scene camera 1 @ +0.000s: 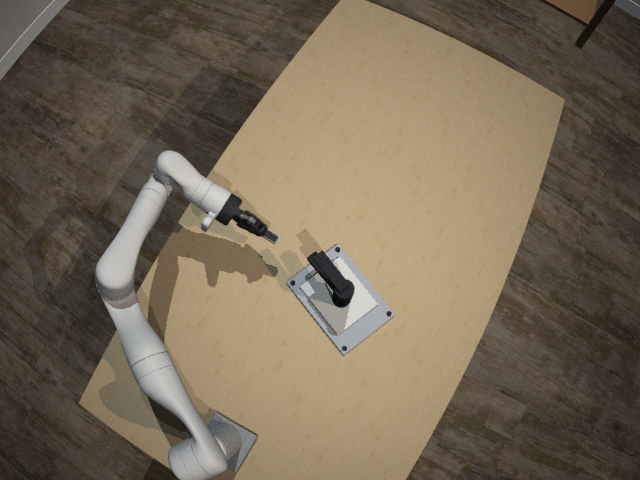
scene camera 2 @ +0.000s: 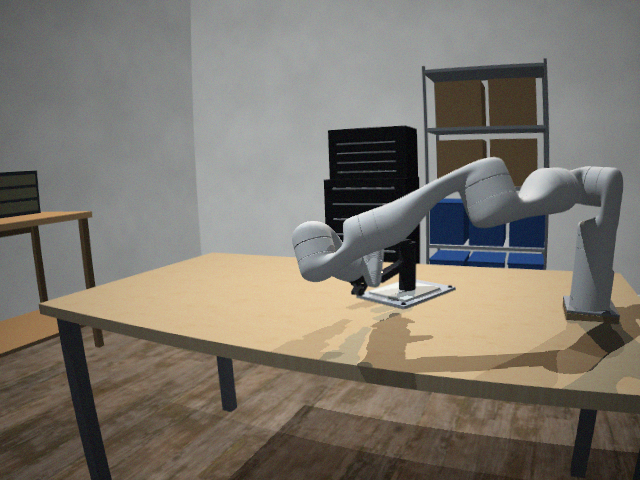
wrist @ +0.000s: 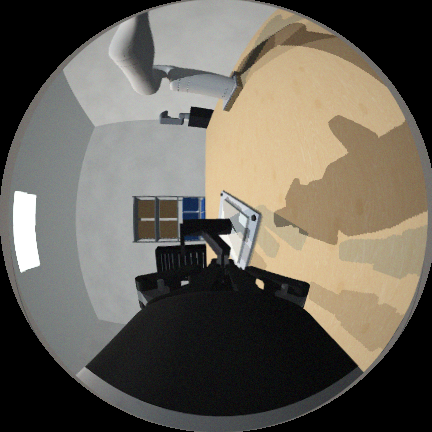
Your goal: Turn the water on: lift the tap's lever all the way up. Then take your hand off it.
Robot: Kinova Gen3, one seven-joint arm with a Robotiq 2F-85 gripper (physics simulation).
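Frame: origin at the arm's base, x ahead, y left, z up, level; centimetres.
Where they show: gripper, fingertip midpoint: point(scene camera 1: 278, 241) point(wrist: 221, 261); arm's base at its link origin: point(scene camera 1: 224, 439) point(scene camera 2: 587, 305) point(wrist: 228, 88).
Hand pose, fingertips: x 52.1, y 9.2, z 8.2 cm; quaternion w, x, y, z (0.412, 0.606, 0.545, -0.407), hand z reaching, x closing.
Things, the pixels of their top centre, and the offset from my fingertips. "spot": a spot on its surface instead. Level surfaces: height alone.
- black tap at a spot on its surface: point(scene camera 1: 342, 297) spot: dx -6.5, dy -20.0, dz +4.3 cm
- pale grey base plate at a spot on its surface: point(scene camera 1: 364, 329) spot: dx -9.1, dy -28.4, dz -9.7 cm
- spout at its top centre: point(wrist: 204, 240) point(scene camera 1: 325, 269) point(scene camera 2: 391, 263) dx -1.3, dy -13.3, dz -0.5 cm
- wooden table at its surface level: dz -10.4 cm
The black tap point(scene camera 1: 342, 297) point(scene camera 2: 407, 271) point(wrist: 217, 226) stands upright on a pale grey base plate point(scene camera 1: 364, 329). Its lever point(scene camera 1: 329, 272) point(wrist: 183, 241) sticks out from the top toward my gripper, looking about level; in the second scene view the arm hides most of it. The spout point(scene camera 2: 391, 269) point(wrist: 216, 243) slopes down below the lever. My gripper point(scene camera 1: 273, 238) point(wrist: 221, 261) is shut and empty. It is in front of the lever's free end, with a gap seen from above, and lower than the lever. In the second scene view its fingertips are hidden.
The wooden table point(scene camera 1: 413, 129) point(scene camera 2: 170, 304) carries the tap and the arm's mount point(scene camera 1: 245, 449) point(scene camera 2: 591, 314). Behind the table stand a black drawer cabinet point(scene camera 2: 372, 155) and a shelf rack point(scene camera 2: 484, 130). A side table point(scene camera 2: 56, 217) is at the far left.
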